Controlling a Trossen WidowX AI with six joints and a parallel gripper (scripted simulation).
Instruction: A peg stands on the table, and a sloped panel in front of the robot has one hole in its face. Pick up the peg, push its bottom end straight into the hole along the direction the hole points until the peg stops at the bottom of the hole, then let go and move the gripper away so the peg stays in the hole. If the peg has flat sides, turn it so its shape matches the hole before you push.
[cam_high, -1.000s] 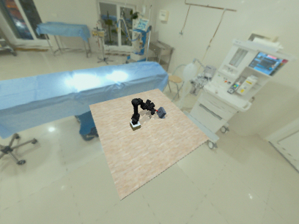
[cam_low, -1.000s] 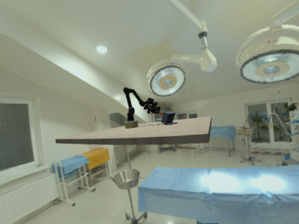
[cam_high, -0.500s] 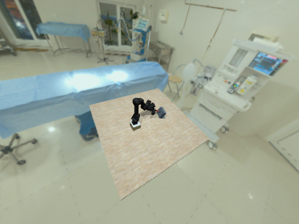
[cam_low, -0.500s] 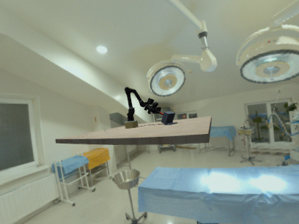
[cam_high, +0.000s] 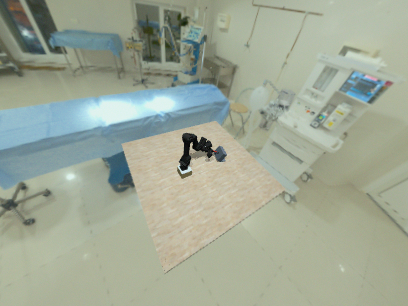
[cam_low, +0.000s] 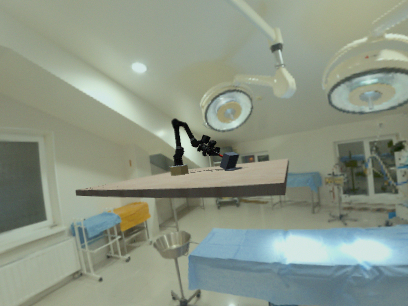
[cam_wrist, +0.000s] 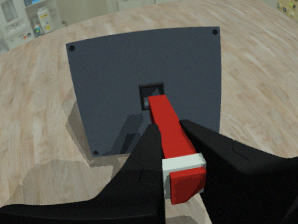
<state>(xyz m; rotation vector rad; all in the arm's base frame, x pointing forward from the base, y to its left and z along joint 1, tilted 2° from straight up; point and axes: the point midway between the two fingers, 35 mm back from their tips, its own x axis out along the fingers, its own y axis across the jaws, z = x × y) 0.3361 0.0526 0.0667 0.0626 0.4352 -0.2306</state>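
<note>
The dark sloped panel lies 80 mm ahead of my gripper tip, 50 mm below it and 20 mm to the right of it. From my gripper tip the other things lie so: red square peg (10 mm behind, 10 mm above).
</note>
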